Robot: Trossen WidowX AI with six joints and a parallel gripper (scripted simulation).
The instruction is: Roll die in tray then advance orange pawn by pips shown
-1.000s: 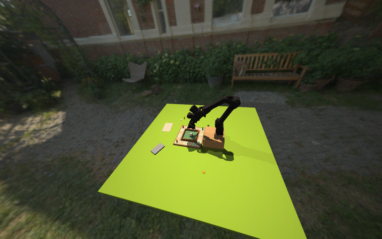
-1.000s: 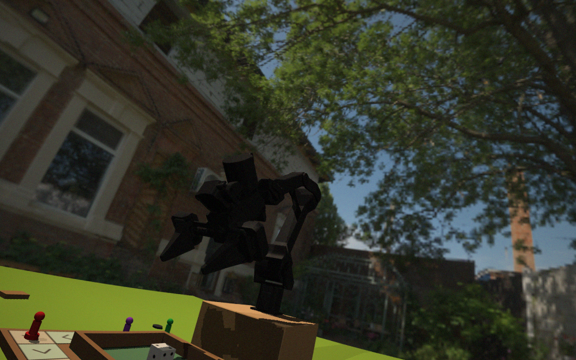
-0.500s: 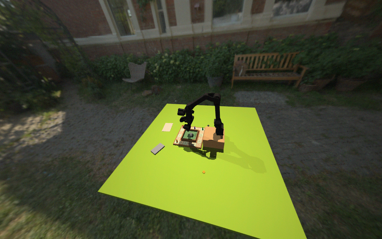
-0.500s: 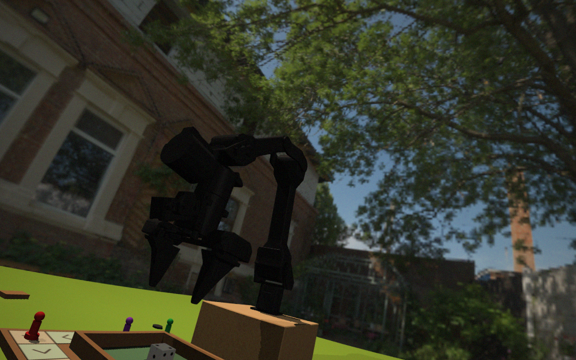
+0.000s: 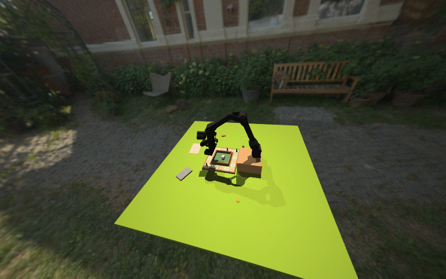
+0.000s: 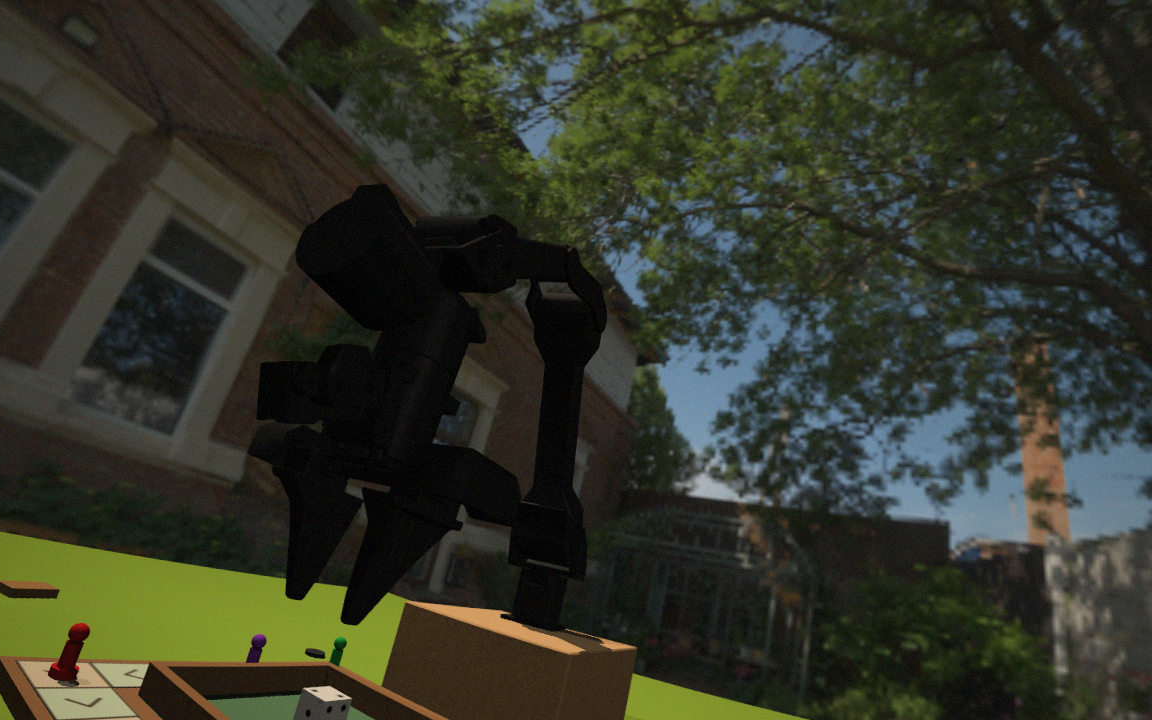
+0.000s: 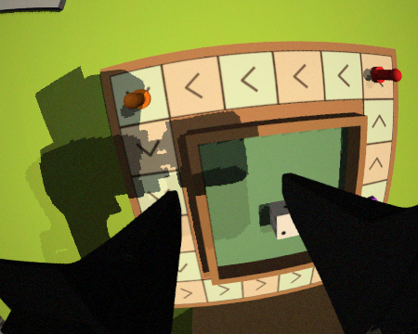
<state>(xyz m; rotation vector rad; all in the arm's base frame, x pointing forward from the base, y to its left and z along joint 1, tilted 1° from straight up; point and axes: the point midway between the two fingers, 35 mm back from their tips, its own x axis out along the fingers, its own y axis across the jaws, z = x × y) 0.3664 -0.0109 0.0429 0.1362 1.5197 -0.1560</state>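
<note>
The orange pawn lies 6 cm ahead of my gripper tip, 5 cm to the left of it and 8 cm below it. From my gripper tip the other things lie so: grey die (9 cm behind, 4 cm to the right, 8 cm below); green tray (7 cm behind, 4 cm to the right, 10 cm below); red pawn (2 cm ahead, 17 cm to the right, 8 cm below).
</note>
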